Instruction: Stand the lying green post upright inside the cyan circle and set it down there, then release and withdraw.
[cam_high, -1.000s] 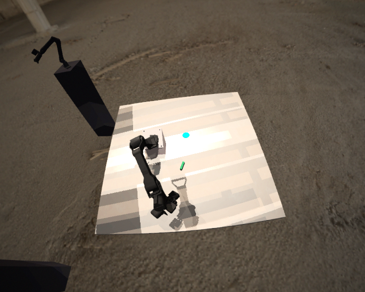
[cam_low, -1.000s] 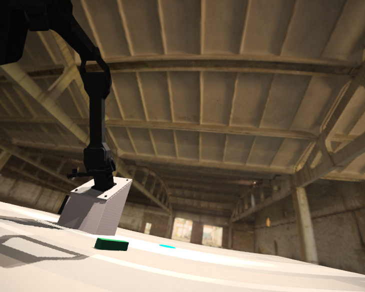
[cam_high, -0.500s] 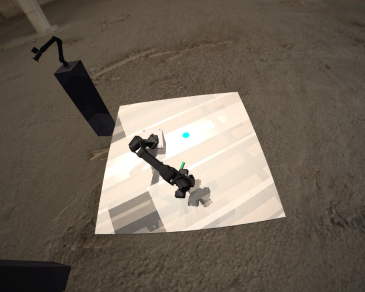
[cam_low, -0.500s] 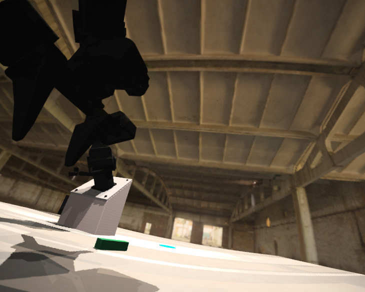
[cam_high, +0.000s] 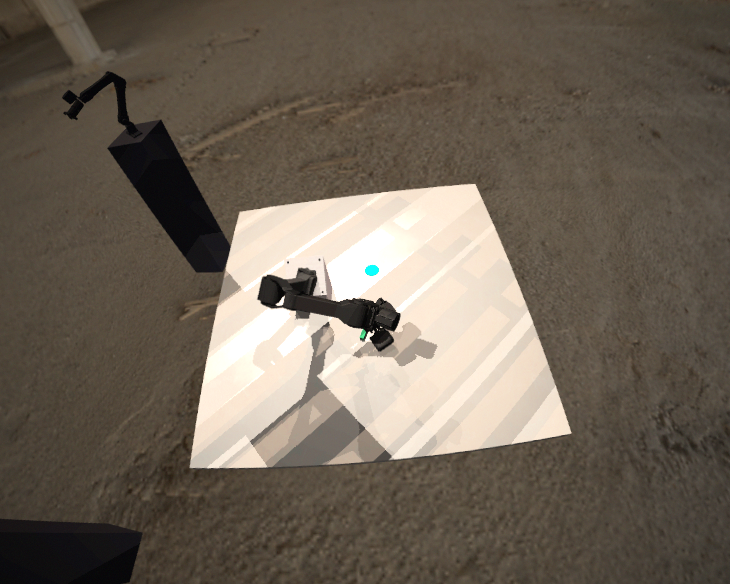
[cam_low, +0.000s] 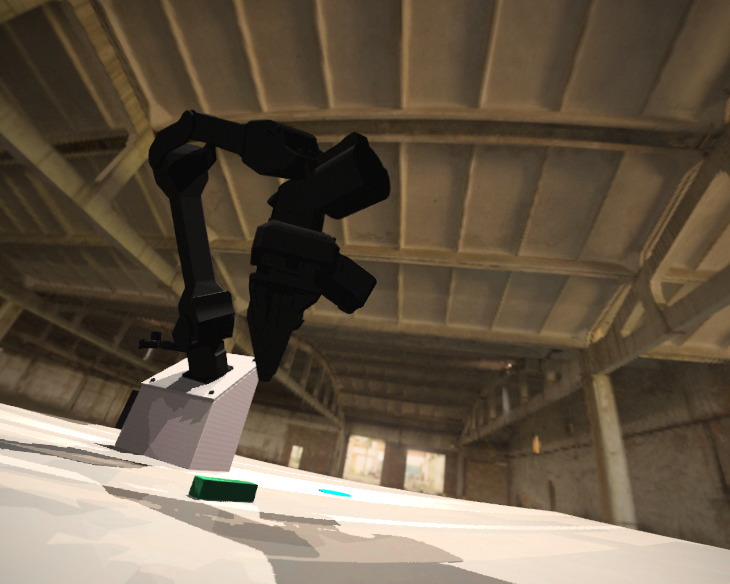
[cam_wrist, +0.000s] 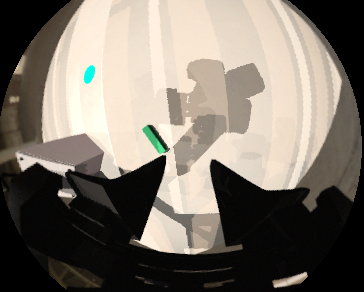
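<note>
Now: the green post 50 mm behind my gripper tip, 60 mm to the left of it and 100 mm below it. Also, from my gripper tip: cyan circle (40 mm behind, 360 mm to the left, 110 mm below).
</note>
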